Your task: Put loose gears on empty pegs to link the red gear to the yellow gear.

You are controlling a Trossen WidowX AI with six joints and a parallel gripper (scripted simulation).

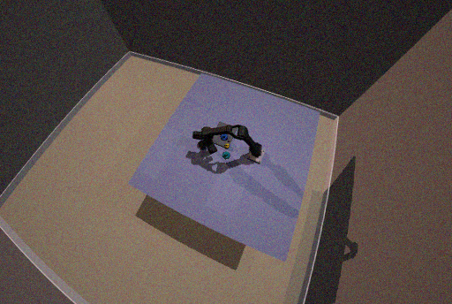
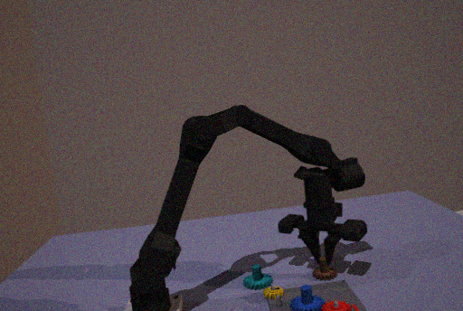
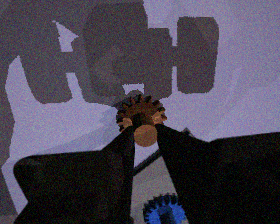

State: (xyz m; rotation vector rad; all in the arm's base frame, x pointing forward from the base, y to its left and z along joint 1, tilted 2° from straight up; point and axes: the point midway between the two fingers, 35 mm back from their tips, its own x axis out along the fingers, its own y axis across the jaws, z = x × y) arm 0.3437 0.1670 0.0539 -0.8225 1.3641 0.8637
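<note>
Right now my gripper tip is 110 mm past the yellow gear, 90 mm to the left of it and 10 mm above it. The rest, counted from my gripper tip: teal gear (150 mm behind, 20 mm to the right, 10 mm below); then blue gear (140 mm to the right, 40 mm behind); then brown gear (10 mm below).
</note>
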